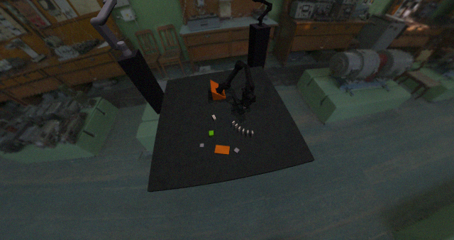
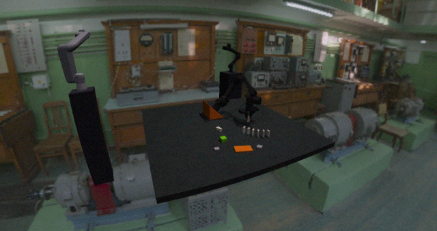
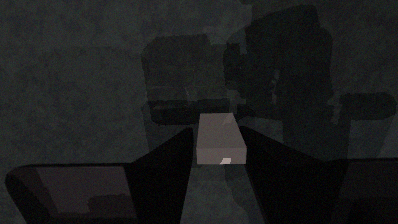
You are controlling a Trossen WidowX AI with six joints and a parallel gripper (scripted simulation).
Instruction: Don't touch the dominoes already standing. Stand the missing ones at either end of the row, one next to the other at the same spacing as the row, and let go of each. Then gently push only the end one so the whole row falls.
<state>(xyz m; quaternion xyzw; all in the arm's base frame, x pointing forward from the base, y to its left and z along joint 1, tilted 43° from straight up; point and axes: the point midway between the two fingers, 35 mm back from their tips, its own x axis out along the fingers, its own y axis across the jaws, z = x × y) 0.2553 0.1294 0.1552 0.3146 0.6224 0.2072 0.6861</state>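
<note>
The green cube is 38 cm to the right of my gripper tip, 18 cm ahead of it and 1 cm below it. Also, from my gripper tip: flat orange plate (35 cm ahead, 33 cm to the right, 2 cm below).
</note>
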